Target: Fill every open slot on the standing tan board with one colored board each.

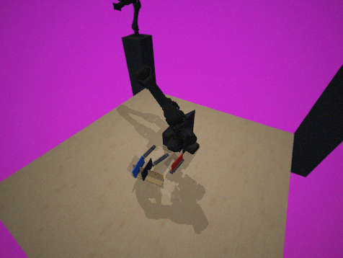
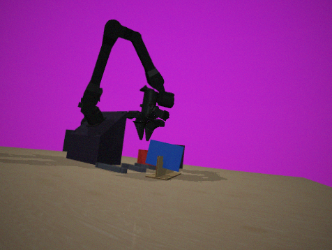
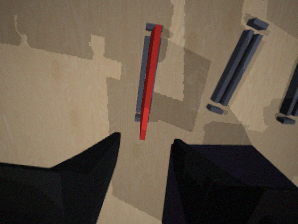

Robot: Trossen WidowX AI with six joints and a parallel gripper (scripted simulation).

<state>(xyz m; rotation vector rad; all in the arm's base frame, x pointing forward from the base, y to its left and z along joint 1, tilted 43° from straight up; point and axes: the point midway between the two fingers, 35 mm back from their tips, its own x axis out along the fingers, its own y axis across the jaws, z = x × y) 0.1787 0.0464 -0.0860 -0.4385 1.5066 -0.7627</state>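
Now: gripper tip 3 cm short of the red board and 8 cm above it. From my gripper tip the other things lie so: black board (15 cm ahead, 12 cm to the right, 5 cm below); then blue board (16 cm ahead, 17 cm to the right, 5 cm below); then tan board (15 cm ahead, 12 cm to the right, 8 cm below).
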